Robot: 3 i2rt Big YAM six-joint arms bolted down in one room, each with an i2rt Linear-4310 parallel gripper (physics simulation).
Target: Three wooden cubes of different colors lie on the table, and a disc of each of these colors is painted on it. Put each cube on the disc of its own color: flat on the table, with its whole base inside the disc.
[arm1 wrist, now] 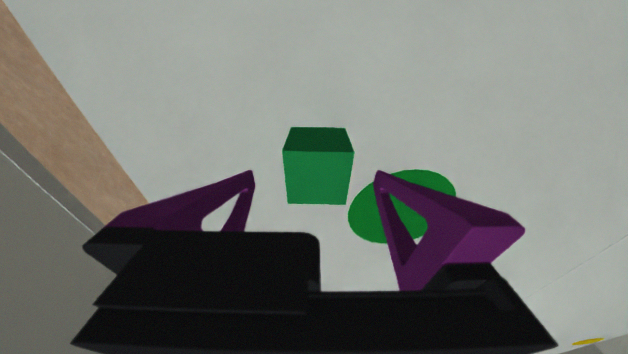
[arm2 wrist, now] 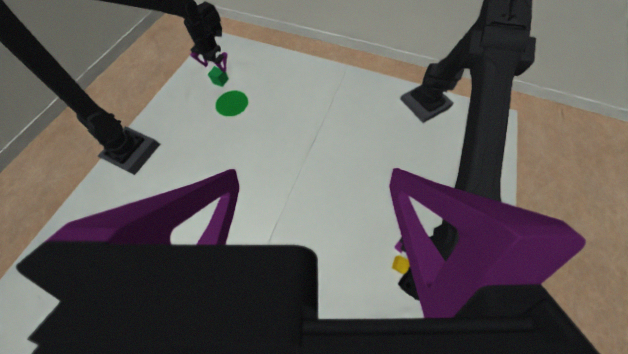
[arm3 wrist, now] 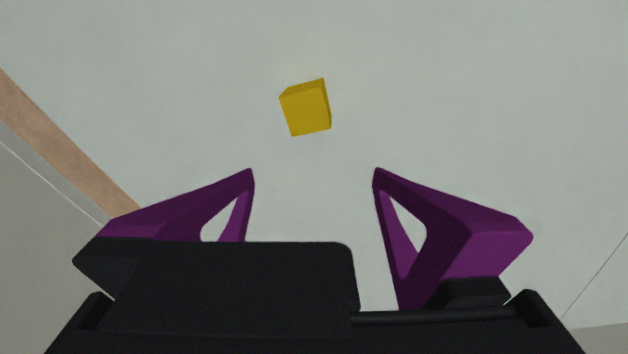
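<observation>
There's a yellow cube [arm3 wrist: 306, 107] that I can see, though the yellow cube is out of frame in the arm1 wrist view. I can also see a green cube [arm1 wrist: 318, 161], and for the arm3 wrist view that green cube is out of frame. A green disc [arm1 wrist: 364, 219] is there as well.
</observation>
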